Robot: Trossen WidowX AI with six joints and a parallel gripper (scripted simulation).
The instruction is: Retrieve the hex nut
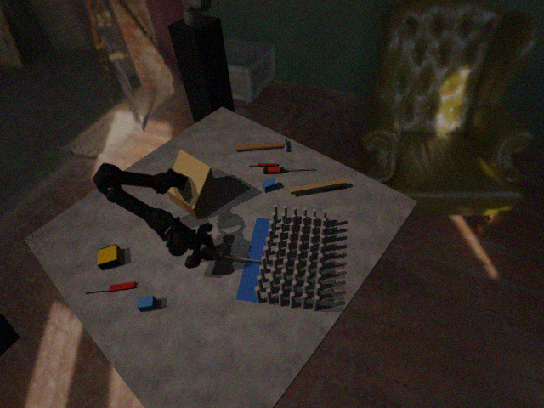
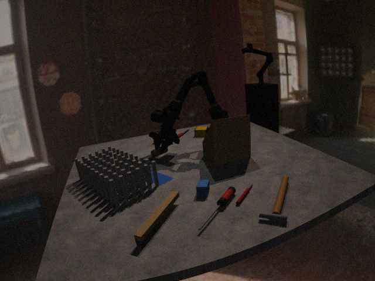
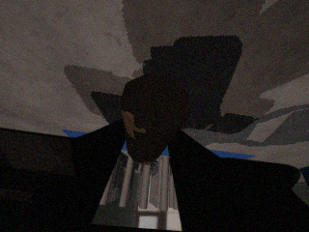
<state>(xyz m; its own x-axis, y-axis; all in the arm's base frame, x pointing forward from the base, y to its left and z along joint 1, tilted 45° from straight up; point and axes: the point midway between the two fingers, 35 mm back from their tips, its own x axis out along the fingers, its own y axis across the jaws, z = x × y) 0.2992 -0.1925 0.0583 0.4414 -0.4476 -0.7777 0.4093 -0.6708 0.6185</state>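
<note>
Now: the blue taped strip 13 cm ahead of my gripper tip, 10 cm to the left of it and 3 cm below it. Round my gripper tip: brown-handled hook tool: 9 cm ahead, 4 cm to the left; then yellow block: 37 cm behind, 25 cm to the right, 1 cm below.
</note>
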